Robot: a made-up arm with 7 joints.
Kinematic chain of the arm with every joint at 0, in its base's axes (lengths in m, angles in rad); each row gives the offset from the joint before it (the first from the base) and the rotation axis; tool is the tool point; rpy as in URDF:
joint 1: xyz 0 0 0.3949 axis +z
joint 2: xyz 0 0 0 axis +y
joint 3: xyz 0 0 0.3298 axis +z
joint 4: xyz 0.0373 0 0 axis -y
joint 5: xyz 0.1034 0 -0.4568 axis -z
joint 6: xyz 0 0 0 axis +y
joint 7: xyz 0.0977 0 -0.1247 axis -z
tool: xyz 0 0 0 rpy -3.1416 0 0
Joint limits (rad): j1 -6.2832..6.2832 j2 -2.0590..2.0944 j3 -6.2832..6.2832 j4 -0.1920..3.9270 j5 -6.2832..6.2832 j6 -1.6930..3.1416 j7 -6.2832..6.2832
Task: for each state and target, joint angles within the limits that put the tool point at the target. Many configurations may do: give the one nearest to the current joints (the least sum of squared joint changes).
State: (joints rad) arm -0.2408 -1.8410 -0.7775 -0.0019 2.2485 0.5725 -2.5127
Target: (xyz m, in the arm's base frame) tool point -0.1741 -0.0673 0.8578
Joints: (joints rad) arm -0.4353 -2.0590 -0.3111 0.6191 2.2532 0.7931 -2.5127
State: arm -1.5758 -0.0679 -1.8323 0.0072 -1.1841 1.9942 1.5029
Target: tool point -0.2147 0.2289 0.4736
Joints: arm -1.5054 0.4903 -1.9755 0.4403 -1.3036 2.3220 1.5029
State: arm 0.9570 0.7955 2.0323 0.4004 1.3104 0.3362 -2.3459
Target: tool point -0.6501 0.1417 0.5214
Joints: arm 1.6026 0.9158 1.6472 1.1722 1.2181 0.3374 -2.3459
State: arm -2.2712 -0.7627 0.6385 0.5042 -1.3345 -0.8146 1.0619
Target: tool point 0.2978 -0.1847 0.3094
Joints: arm -2.0073 -0.6346 1.1658 0.3170 -1.3984 -0.7073 1.0619
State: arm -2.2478 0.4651 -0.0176 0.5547 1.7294 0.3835 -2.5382
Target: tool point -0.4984 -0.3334 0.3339
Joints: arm -2.3481 0.2245 -0.1287 0.9787 1.6949 0.3729 -2.5382
